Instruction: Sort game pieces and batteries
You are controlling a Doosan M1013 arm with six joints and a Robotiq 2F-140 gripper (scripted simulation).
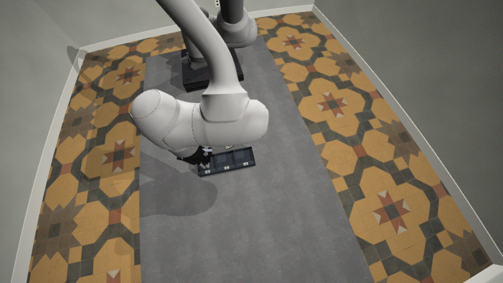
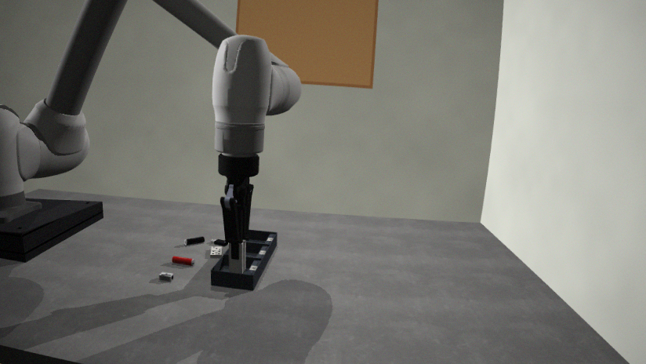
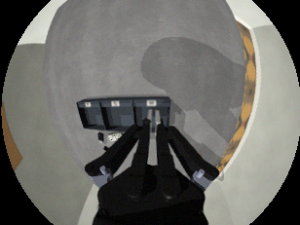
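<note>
Now: hand 20 mm short of the black three-compartment bin, 90 mm to the right of it and 30 mm above it. The rest, counted from my hand: white domino: 60 mm behind, 130 mm to the left, 40 mm below; silver-grey thing: 140 mm behind, 10 mm to the right, 40 mm below; red battery: 120 mm behind, 70 mm to the left, 40 mm below.
</note>
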